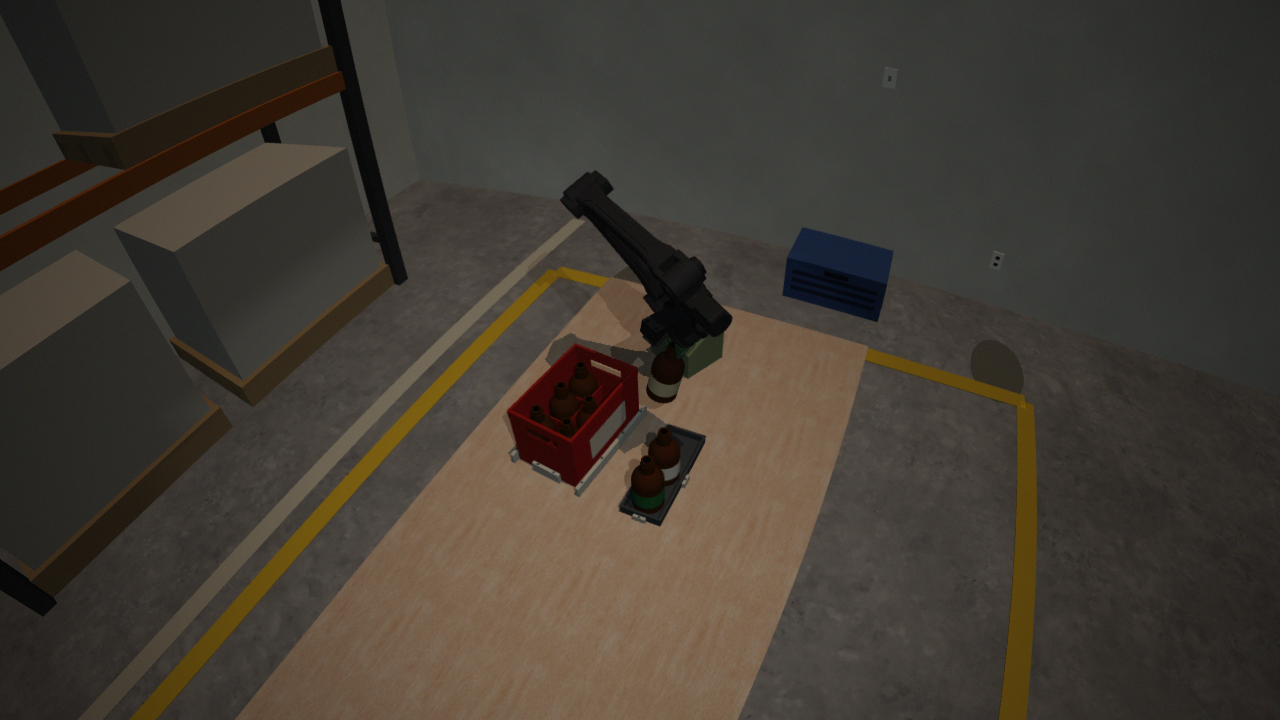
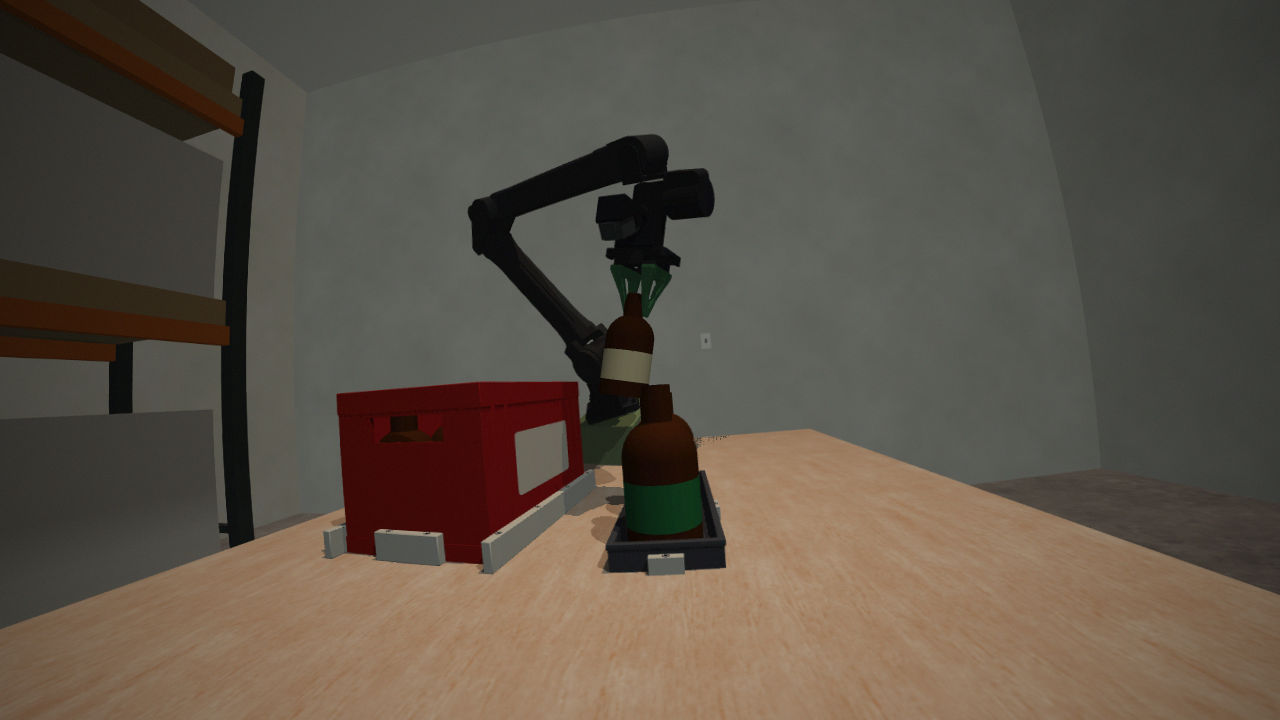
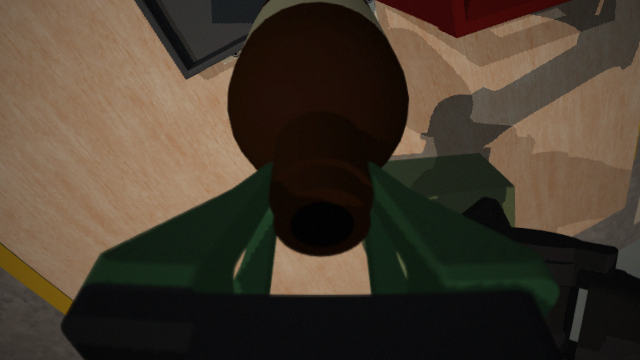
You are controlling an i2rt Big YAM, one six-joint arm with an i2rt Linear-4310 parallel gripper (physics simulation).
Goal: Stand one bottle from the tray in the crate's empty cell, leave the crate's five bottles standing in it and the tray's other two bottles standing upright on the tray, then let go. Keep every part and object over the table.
A green-label bottle shows in image 1 and in image 2; in image 3 it is out of frame. A cream-labelled bottle shows in image 1, in image 2 and in image 3 (320, 96). The same spot on the green-label bottle: (image 1: 647, 480) is (image 2: 667, 429). One and the same spot on the cream-labelled bottle: (image 1: 666, 373) is (image 2: 633, 327).
